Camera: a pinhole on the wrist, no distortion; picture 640 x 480 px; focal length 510.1 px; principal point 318.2 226.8 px. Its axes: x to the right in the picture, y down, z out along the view. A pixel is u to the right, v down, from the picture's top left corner.
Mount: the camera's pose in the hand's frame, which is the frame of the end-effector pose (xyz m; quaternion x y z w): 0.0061 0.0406 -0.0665 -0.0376 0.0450 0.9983 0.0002
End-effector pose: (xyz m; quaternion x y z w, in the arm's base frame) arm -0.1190 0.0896 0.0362 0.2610 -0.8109 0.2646 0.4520
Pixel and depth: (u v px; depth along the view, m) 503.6 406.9 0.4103
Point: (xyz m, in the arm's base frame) -0.1992 -0.1550 -0.2571
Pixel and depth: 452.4 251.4 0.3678
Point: -0.2765 -0.0433 -0.2097
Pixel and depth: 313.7 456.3 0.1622
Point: -0.1654 0.0105 -0.0104
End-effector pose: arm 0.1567 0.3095 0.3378 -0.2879 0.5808 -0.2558 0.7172
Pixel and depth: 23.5 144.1 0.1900
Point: 0.3045 0.3155 0.2257
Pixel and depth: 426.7 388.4 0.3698
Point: 0.4351 0.3851 0.4861
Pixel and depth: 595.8 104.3 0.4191
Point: 0.4306 0.6491 0.4363
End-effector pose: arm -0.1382 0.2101 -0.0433 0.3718 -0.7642 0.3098 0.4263
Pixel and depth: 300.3 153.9 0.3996
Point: -0.3832 0.0260 -0.2178
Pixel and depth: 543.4 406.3 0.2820
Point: -0.1500 0.0664 -0.2560
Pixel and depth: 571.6 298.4 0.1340
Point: -0.1676 0.1994 -0.1388
